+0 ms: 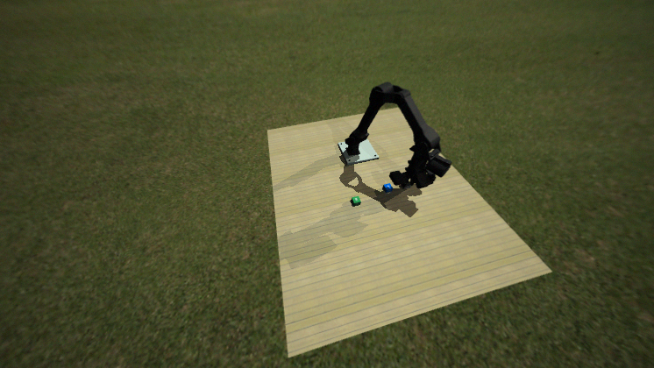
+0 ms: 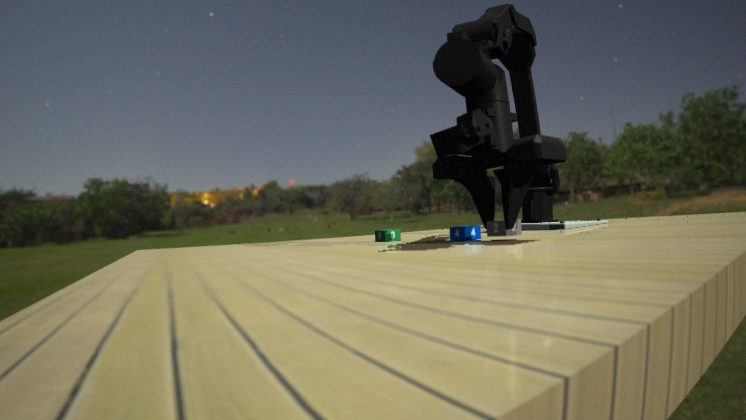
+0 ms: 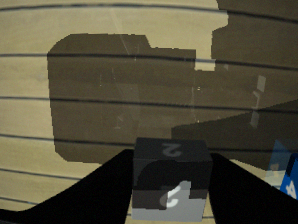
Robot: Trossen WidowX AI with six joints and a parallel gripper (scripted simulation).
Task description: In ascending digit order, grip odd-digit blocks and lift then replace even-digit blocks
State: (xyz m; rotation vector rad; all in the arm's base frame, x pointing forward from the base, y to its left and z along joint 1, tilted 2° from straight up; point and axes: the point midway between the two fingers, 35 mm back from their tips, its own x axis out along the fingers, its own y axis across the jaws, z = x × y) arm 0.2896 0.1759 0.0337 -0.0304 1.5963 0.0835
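The grey block marked 2 lies 1 cm behind my gripper tip. Round my gripper tip: green block (25 cm to the right, 3 cm ahead); blue block marked 4 (8 cm to the right, 1 cm behind).
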